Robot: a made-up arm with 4 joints.
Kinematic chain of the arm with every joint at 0, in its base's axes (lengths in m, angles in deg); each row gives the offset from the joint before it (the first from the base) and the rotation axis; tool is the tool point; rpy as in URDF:
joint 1: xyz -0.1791 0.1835 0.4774 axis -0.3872 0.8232 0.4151
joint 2: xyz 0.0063 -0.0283 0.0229 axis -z
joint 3: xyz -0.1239 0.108 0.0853 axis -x
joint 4: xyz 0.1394 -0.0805 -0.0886 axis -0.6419 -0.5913 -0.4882
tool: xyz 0.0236 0.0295 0.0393 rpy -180 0 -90
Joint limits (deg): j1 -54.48..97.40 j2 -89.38..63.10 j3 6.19..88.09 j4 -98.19..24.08
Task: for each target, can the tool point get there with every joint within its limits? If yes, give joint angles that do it. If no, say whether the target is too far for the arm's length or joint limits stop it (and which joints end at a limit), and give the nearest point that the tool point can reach.
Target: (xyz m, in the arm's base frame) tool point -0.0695 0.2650 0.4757
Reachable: yes | joints 73.50 12.07 51.30 -35.98
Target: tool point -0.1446 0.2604 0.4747
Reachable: yes | joints 85.30 -35.63 15.24 -29.46
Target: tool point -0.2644 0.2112 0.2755
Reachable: no: joint limits stop it (at a limit: joint 1, joint 3, joint 4) | nearest point -0.1468 0.2337 0.4139 | short by 0.183 m
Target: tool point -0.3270 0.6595 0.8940
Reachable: no: too far | nearest point -0.1555 0.2503 0.6388 | short by 0.512 m
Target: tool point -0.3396 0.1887 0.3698
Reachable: no: joint limits stop it (at a limit: joint 1, joint 2, joint 3, joint 4) | nearest point -0.2548 0.2044 0.4906 | short by 0.148 m
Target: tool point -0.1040 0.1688 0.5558
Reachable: yes | joints 7.87 28.48 22.67 -48.28
